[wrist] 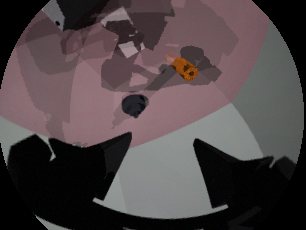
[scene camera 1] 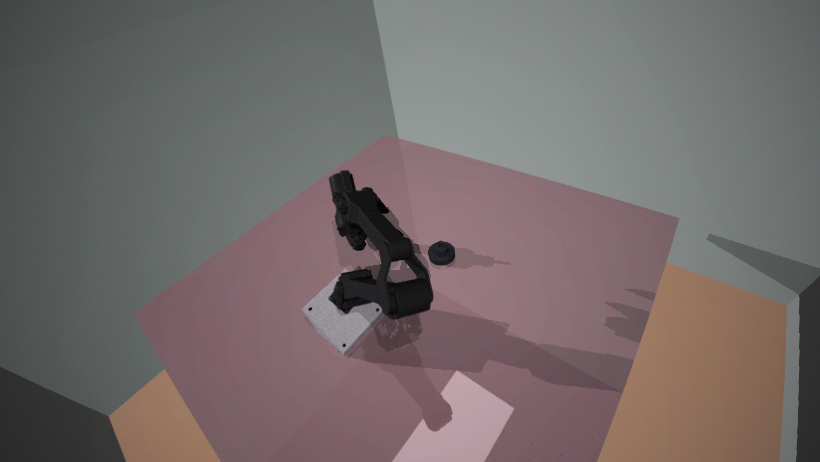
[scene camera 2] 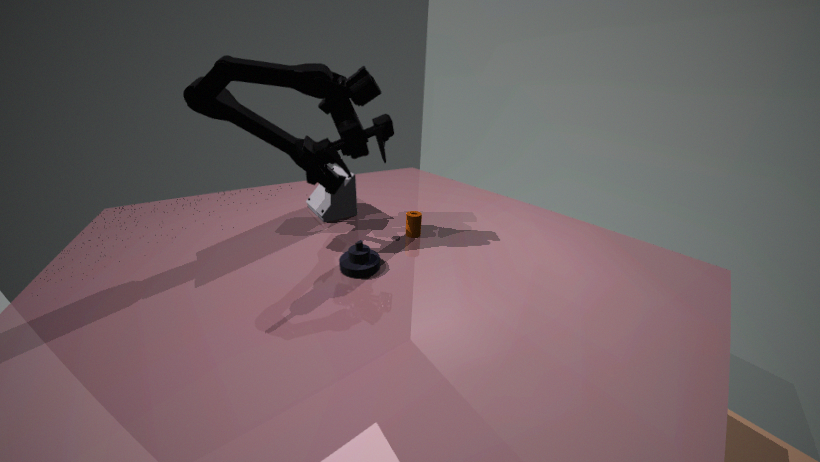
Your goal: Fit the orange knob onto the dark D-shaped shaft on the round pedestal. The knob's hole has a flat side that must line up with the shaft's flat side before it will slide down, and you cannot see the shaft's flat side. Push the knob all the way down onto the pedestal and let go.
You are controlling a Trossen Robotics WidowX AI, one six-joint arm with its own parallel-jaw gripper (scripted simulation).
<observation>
My gripper (scene camera 2: pixel 368 169) is open, holding nothing. I also see a dark round pedestal (scene camera 2: pixel 359 261).
My gripper is seen too in the wrist view (wrist: pixel 163 139).
</observation>
